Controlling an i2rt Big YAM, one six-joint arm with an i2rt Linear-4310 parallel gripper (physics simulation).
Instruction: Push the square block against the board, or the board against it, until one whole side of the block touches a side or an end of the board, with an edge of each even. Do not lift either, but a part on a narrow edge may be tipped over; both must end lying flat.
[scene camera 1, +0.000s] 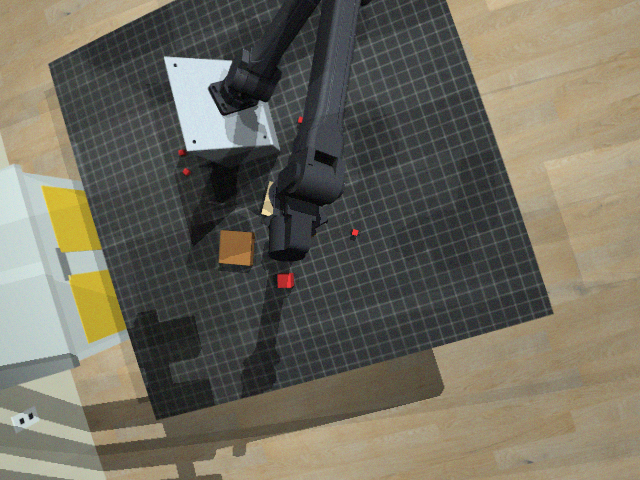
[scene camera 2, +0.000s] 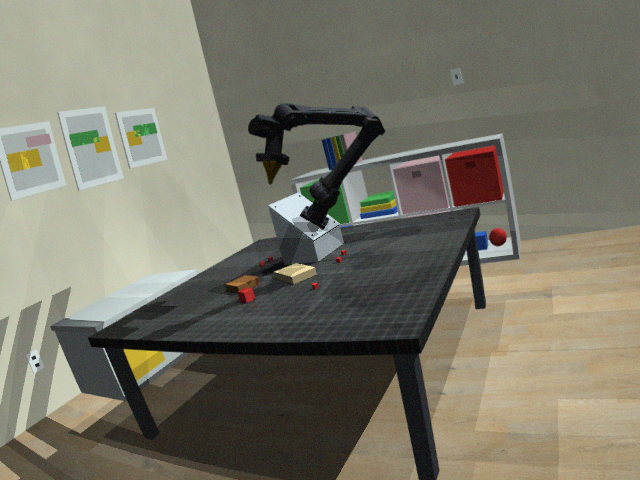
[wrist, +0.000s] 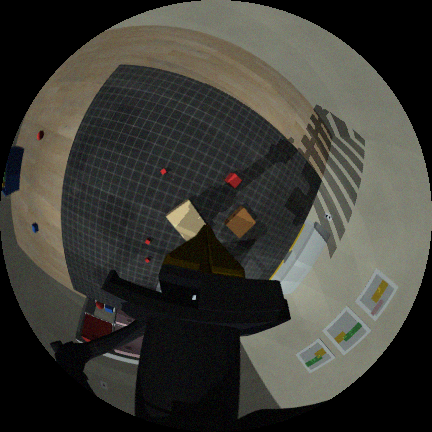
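Pixels of known places: gripper, fingertip midpoint: (scene camera 2: 270, 184) (wrist: 205, 229); arm's base, link origin: (scene camera 1: 232, 96) (scene camera 2: 314, 218).
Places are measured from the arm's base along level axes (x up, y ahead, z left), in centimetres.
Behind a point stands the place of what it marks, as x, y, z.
Observation:
The square block (scene camera 1: 236, 248) {-12.6, 36.2, -22.1} (scene camera 2: 241, 283) {-12.6, 39.7, -20.4} (wrist: 240, 222) {-12.6, 36.1, -21.9} is orange-brown and lies flat on the table. The board (scene camera 1: 267, 200) {-12.6, 27.4, -6.8} (scene camera 2: 295, 273) {-12.6, 36.7, 1.6} (wrist: 185, 219) {-12.6, 32.8, 0.6} is pale cream and lies flat, apart from the block with a gap between them; the arm hides most of it in scene camera 1. My gripper (scene camera 2: 270, 181) {22.3, 45.0, 5.1} (wrist: 205, 229) {22.3, 45.0, 5.1} is shut and empty, pointing down high above the table; in the wrist view its yellow fingertips overlap the near corner of the board. In scene camera 1 the arm hides the fingers.
A larger red cube (scene camera 1: 284, 280) {-11.5, 51.4, -12.2} (scene camera 2: 246, 295) {-13.0, 53.5, -11.2} (wrist: 233, 180) {-11.5, 51.4, -12.0} stands near the block. A small red cube (scene camera 1: 354, 232) {-13.9, 47.5, 12.6} (scene camera 2: 315, 285) {-14.3, 48.4, 13.2} (wrist: 163, 171) {-13.9, 47.5, 12.5} lies on the board's other side. Several more small red cubes lie around the grey arm base (scene camera 1: 206, 124) {6.8, 6.4, -8.0} (scene camera 2: 302, 237) {-4.4, 14.3, -1.5}, on the gridded table (scene camera 1: 439, 258) {-15.5, 65.0, 31.5} (scene camera 2: 361, 310) {-15.5, 71.9, 34.9} (wrist: 115, 150) {-15.5, 51.4, 33.2}.

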